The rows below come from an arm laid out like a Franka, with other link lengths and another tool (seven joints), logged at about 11 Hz.
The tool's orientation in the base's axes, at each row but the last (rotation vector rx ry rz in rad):
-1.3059, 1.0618, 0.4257
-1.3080, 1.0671, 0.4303
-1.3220, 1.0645, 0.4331
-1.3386, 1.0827, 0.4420
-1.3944, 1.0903, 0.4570
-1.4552, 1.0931, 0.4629
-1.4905, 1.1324, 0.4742
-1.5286, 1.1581, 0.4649
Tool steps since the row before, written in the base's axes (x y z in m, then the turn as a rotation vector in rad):
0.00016, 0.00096, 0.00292, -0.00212, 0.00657, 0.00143
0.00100, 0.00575, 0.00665, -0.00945, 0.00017, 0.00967
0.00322, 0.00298, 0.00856, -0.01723, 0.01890, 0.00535
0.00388, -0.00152, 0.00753, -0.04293, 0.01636, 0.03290
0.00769, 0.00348, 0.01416, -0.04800, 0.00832, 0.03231
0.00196, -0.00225, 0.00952, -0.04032, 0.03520, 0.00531
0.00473, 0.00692, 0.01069, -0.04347, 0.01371, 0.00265
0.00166, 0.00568, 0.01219, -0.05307, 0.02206, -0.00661
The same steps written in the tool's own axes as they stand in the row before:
-0.00259, -0.00152, 0.00067, -0.00415, 0.00262, 0.00506
-0.00666, -0.00298, 0.00500, -0.01261, 0.00199, -0.00445
-0.00630, -0.00660, 0.00303, -0.01849, 0.01533, 0.01030
-0.00386, -0.00763, -0.00094, -0.05264, 0.01990, -0.00516
-0.00904, -0.01338, 0.00332, -0.05192, 0.02280, -0.01420
-0.00592, -0.00718, -0.00361, -0.03601, 0.03512, 0.01905
-0.00911, -0.00884, 0.00483, -0.02708, 0.03675, -0.00086
-0.01131, -0.00725, 0.00178, -0.02746, 0.05045, 0.00687

